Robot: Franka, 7 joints.
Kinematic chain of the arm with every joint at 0, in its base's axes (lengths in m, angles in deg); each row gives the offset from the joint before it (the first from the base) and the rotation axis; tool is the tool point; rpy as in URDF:
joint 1: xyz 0 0 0.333 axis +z
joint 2: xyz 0 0 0 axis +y
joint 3: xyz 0 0 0.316 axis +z
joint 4: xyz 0.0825 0 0 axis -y
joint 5: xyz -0.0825 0 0.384 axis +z
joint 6: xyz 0 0 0 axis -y
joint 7: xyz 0.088 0 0 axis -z
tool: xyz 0 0 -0.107 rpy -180 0 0
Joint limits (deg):
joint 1: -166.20..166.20
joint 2: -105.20..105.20
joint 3: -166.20..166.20
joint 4: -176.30..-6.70
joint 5: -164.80..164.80
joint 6: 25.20..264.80
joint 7: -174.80..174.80
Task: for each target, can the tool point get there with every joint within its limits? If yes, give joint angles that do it. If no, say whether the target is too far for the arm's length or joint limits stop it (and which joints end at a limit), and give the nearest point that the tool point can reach.
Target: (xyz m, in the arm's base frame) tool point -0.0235 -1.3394 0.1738
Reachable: no: too far | nearest point -0.0149 -0.8518 0.2318 | short by 0.491 m
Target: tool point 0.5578 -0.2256 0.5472
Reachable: yes | joints -93.68 83.51 109.87 -115.14 17.54 160.22 43.41
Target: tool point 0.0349 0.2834 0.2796
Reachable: yes | joints 29.38 17.33 27.69 -152.96 -118.11 238.65 -147.12
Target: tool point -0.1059 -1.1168 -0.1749
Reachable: no: too far | nearest point -0.0738 -0.7780 -0.0208 | short by 0.374 m
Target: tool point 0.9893 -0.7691 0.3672
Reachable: no: too far | nearest point 0.6770 -0.5263 0.3564 | short by 0.396 m
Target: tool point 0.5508 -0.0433 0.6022
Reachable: yes | joints -137.16 -82.99 44.35 -90.94 -85.01 241.21 91.21
